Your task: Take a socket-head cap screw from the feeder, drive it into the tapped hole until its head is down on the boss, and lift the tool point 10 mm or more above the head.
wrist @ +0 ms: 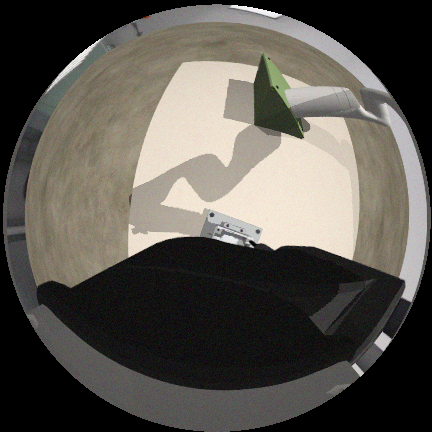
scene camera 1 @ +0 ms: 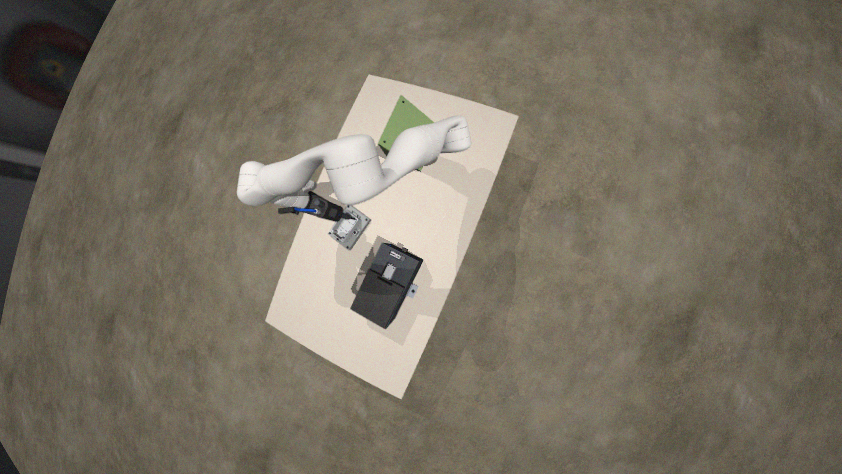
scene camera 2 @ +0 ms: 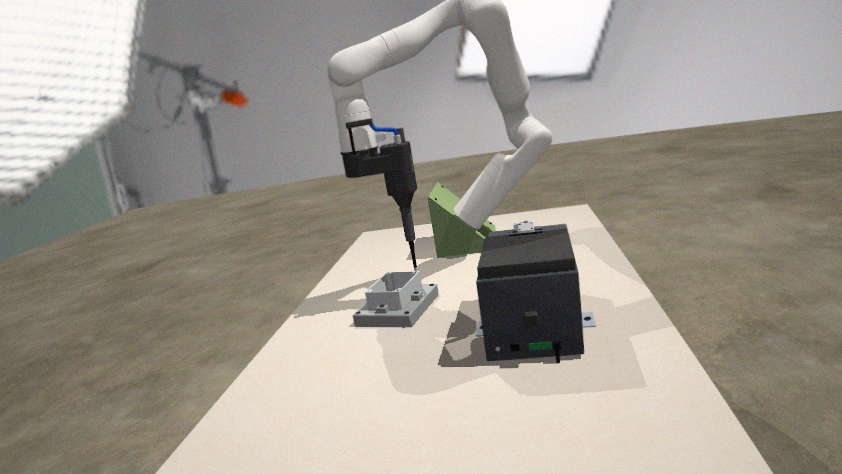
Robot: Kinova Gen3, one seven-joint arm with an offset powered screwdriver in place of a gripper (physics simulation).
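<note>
The screwdriver, my gripper [scene camera 1: 355, 218] [scene camera 2: 415, 268] [wrist: 252, 243], points down with its thin black bit beside the upper rim of the grey housing's walls, at the back right in scene camera 2. No screw can be made out at the tip, which is too small to judge. The grey housing [scene camera 1: 349, 244] [scene camera 2: 382, 320] [wrist: 208, 228] has a flat base plate, an open square box and small side bosses. Two bosses [scene camera 2: 381, 307] [scene camera 2: 416, 294] face scene camera 2. Which hole is the tapped one cannot be told. The black feeder [scene camera 1: 374, 300] [scene camera 2: 530, 300] stands beside the housing, with a small silver block [scene camera 1: 389, 270] [scene camera 2: 523, 226] on top.
A green wedge mount [scene camera 1: 401, 124] [scene camera 2: 450, 235] [wrist: 270, 105] carries the white arm [scene camera 1: 353, 167] [scene camera 2: 506, 64] [wrist: 322, 101] at the back of the pale board [scene camera 1: 318, 306] [scene camera 2: 412, 429] [wrist: 310, 190]. Metal tabs [scene camera 1: 412, 290] [scene camera 2: 588, 319] stick out at the feeder's foot. The tool's black body hides part of the housing in the wrist view.
</note>
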